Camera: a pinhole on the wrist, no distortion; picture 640 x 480 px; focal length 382.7 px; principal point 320.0 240.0 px. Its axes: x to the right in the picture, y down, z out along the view. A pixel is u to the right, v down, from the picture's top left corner.
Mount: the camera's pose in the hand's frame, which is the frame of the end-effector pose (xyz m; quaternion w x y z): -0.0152 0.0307 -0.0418 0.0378 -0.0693 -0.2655 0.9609
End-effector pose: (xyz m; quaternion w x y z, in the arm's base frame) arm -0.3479 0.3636 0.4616 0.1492 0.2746 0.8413 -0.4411
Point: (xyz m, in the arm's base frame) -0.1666 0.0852 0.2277
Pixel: outside the picture
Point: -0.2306 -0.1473 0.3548
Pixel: 405 129
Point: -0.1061 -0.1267 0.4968
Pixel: 549 168
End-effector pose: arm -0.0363 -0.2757 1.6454 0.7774 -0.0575 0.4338 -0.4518
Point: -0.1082 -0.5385 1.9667
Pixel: 257 415
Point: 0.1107 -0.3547 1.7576
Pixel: 202 71
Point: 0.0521 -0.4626 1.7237
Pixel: 40 222
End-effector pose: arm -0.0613 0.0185 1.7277 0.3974 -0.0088 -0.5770 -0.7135
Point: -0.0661 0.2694 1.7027
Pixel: 465 134
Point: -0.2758 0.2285 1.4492
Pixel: 338 454
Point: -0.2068 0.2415 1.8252
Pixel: 218 62
